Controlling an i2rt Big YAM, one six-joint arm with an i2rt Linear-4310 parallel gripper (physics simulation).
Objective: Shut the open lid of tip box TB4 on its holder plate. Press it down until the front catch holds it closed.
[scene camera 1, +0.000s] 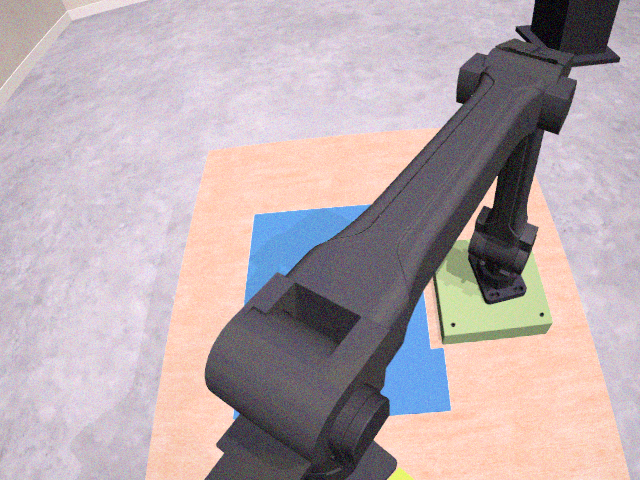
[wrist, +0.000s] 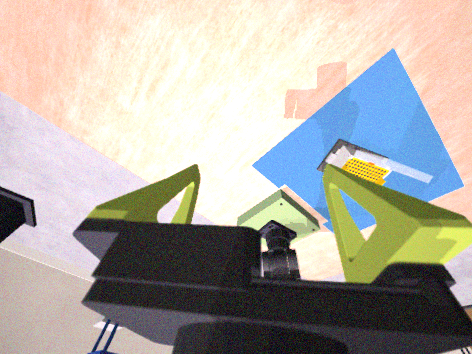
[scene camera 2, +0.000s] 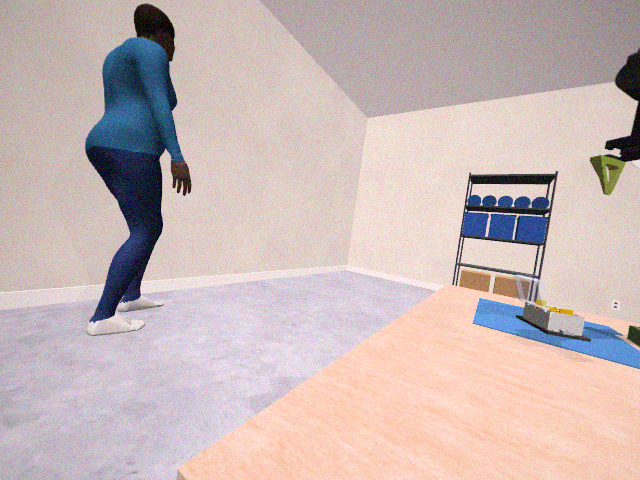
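Pixels of known places: gripper, fingertip midpoint: [wrist: 259,170]; arm's base at its link origin: [scene camera 1: 496,275] [wrist: 276,232].
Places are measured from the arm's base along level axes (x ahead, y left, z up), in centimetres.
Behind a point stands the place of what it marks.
Tip box TB4 [scene camera 2: 566,324] {x 31.5, y 6.5, z -1.1 cm} [wrist: 365,171] is a small pale box with a yellow tip rack inside. Its label is not readable. It sits on a dark holder plate [scene camera 2: 573,337] {x 30.2, y 8.0, z -4.0 cm} [wrist: 341,144] {x 35.6, y 8.2, z -3.6 cm} on the blue mat [scene camera 1: 279,232] {x 42.0, y -25.3, z -4.4 cm} [scene camera 2: 496,312] {x 45.6, y -6.3, z -4.4 cm} [wrist: 390,90] {x 50.3, y 9.9, z -4.4 cm}. The clear lid [scene camera 2: 528,286] {x 40.7, y 4.0, z 7.5 cm} [wrist: 412,171] {x 41.5, y 1.8, z 9.9 cm} stands open, tilted up and away from the box's rear side. In scene camera 1 the arm hides the box. My gripper [scene camera 2: 607,191] [wrist: 259,170] {x 35.1, y 35.5, z 30.6 cm} is wide open and empty, high above the table and well apart from the box. The front catch is too small to make out.
A green base block [scene camera 1: 480,322] {x 6.5, y 9.1, z -0.1 cm} [wrist: 255,212] {x 2.5, y 11.6, z -1.3 cm} carries the arm's foot beside the mat on the wooden table [scene camera 1: 206,258] {x 59.9, y -22.4, z -4.7 cm} [scene camera 2: 361,403] {x 72.5, y 70.7, z -4.7 cm}. A person [scene camera 2: 134,113] stands on the floor left of the table. A shelf rack [scene camera 2: 511,179] stands behind it.
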